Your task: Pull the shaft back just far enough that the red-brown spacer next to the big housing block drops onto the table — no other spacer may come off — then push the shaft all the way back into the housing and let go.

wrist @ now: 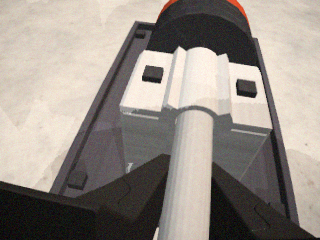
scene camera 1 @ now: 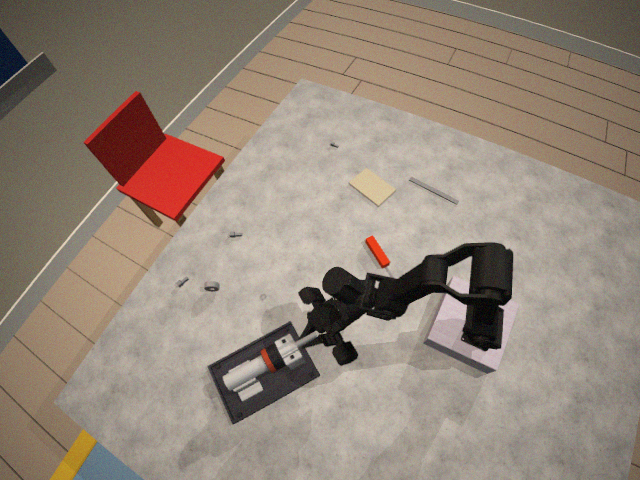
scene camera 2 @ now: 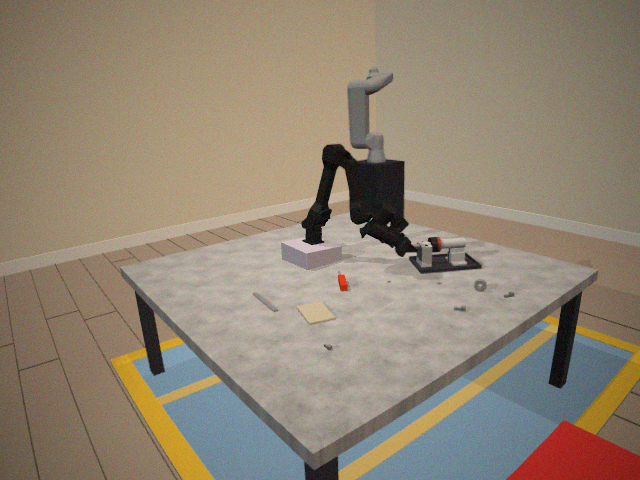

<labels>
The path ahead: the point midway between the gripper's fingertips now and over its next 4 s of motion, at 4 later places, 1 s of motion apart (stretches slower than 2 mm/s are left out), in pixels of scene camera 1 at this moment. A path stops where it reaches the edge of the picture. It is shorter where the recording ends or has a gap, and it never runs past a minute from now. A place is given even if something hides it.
The gripper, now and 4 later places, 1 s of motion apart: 300, 344; 306, 341; 307, 340; 309, 339; 310, 338
</labels>
